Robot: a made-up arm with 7 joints.
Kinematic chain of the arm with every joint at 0, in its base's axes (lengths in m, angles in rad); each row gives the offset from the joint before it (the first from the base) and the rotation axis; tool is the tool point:
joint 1: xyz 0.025 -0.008 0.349 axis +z
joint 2: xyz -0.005 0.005 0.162 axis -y
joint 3: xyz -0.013 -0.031 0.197 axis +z
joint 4: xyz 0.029 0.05 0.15 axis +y
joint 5: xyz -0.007 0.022 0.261 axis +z
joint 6: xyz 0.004 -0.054 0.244 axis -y
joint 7: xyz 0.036 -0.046 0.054 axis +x
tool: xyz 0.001 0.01 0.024
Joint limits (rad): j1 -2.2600..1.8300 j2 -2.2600..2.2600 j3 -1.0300..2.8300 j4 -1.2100..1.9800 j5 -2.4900..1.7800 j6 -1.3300..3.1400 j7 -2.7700..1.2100
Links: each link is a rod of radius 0.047 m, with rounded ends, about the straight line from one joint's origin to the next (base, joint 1, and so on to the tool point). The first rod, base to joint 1, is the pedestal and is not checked.
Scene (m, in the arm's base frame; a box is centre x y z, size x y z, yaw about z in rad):
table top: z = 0
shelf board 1: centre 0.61 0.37 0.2 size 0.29 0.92 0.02 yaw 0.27
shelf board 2: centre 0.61 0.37 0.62 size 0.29 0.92 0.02 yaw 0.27
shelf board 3: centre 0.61 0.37 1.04 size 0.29 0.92 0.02 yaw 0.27
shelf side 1: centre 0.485 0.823 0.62 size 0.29 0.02 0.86 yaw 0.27
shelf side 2: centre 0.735 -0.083 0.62 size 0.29 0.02 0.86 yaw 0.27
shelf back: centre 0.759 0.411 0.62 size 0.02 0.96 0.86 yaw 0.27
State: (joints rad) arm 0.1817 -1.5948 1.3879 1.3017 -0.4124 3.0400 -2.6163
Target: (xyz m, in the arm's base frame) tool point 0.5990 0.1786 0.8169
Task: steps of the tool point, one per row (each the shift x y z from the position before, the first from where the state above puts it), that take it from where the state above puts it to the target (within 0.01 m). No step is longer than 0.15 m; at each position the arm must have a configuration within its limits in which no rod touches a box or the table.
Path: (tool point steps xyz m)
1: -0.0786 -0.0081 -0.0019
2: -0.0803 -0.0221 -0.0001
3: -0.0795 -0.0358 0.0019
4: 0.0744 -0.0572 0.1002
5: 0.0472 -0.0852 0.1031
6: 0.0077 -0.1029 0.1004
7: -0.0392 -0.1042 0.0904
8: 0.0677 0.0171 -0.0063
9: 0.0621 0.0158 -0.0056
10: 0.0549 0.0142 -0.0023
11: 0.0461 0.0132 0.0035
12: 0.0360 0.0135 0.0107

